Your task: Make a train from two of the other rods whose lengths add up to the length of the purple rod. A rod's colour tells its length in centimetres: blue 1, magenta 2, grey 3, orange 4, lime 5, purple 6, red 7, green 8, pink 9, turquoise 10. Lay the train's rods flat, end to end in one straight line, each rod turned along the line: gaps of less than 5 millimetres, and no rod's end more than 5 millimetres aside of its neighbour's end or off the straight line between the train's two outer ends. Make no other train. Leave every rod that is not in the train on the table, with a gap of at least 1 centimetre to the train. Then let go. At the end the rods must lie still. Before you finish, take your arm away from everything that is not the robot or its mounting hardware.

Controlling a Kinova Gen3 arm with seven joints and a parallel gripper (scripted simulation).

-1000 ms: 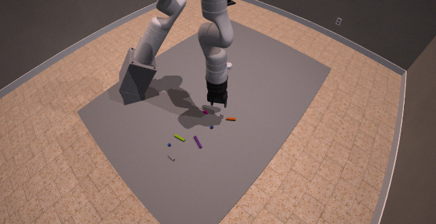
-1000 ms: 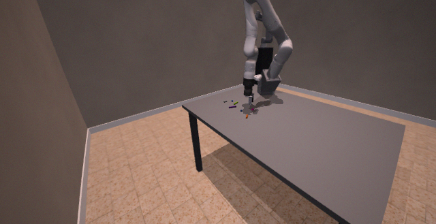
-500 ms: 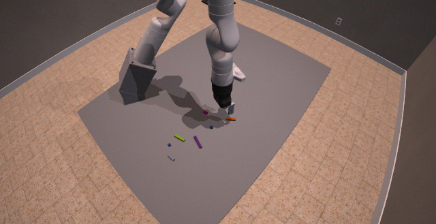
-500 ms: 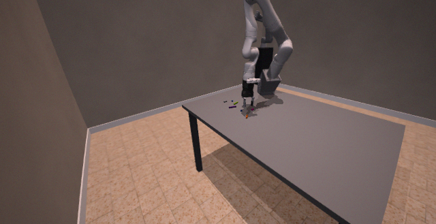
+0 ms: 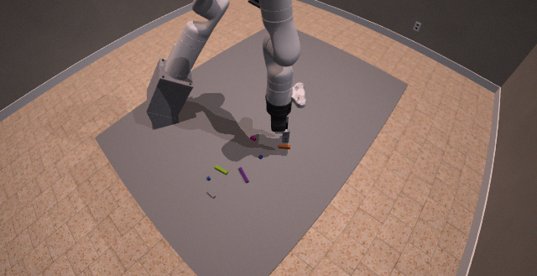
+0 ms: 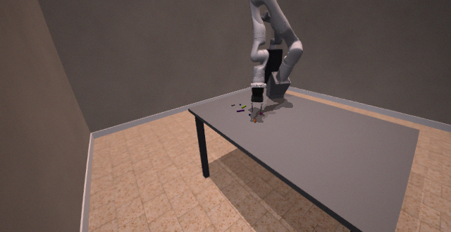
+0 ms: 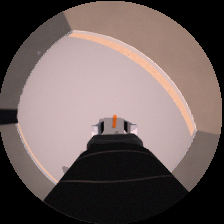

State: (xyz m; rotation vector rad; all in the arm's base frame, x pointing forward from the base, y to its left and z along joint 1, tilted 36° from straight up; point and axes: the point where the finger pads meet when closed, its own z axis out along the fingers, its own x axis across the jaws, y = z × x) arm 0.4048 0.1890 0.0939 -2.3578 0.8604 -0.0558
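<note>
Right now the orange rod is 80 mm below my hand and 10 mm ahead of it. Also, from my hand: purple rod: 180 mm to the right, 80 mm below, 10 mm ahead; magenta rod: 90 mm behind, 80 mm below, 70 mm to the right; lime rod: 240 mm to the right, 80 mm below, 50 mm behind.
</note>
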